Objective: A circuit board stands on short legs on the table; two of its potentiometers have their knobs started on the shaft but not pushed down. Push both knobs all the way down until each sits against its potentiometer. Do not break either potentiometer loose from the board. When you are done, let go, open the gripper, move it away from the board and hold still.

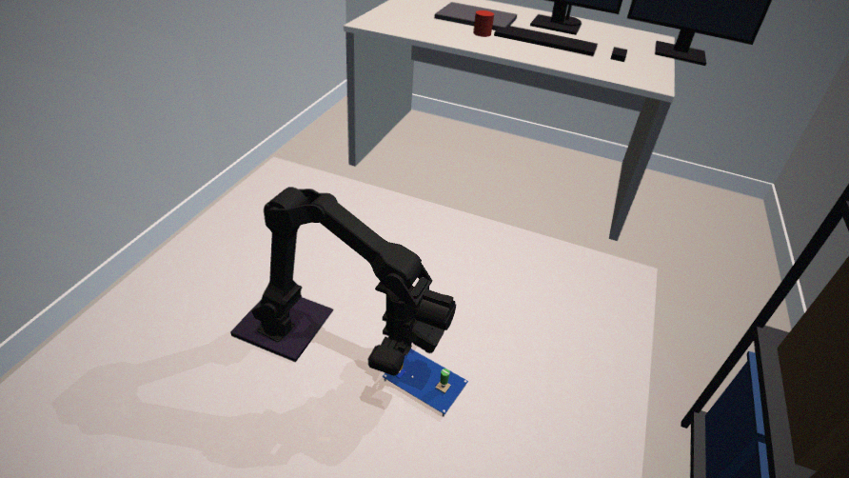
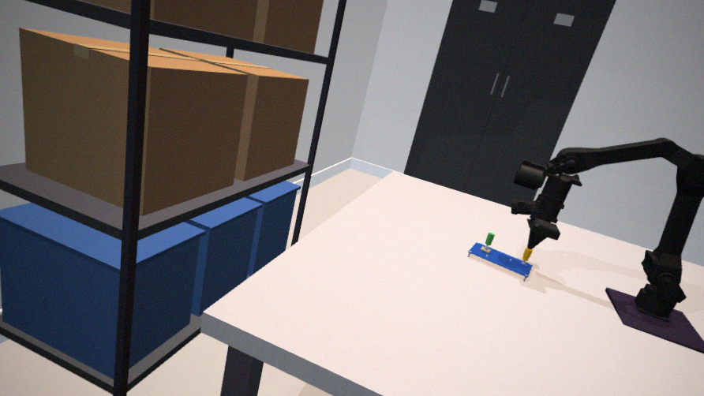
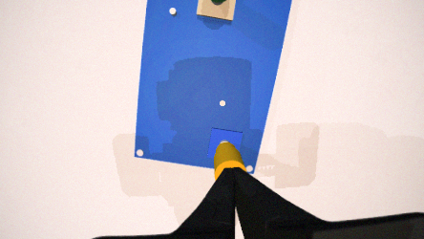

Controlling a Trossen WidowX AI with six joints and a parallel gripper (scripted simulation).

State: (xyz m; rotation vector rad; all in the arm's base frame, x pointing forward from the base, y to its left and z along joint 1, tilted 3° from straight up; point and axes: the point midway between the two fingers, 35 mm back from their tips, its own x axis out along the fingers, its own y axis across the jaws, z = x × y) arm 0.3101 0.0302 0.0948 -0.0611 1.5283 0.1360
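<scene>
Now: gripper tip 2 cm above the yellow knob. The rest, counted from my gripper tip: green knob (10 cm ahead, 1 cm to the left).
</scene>
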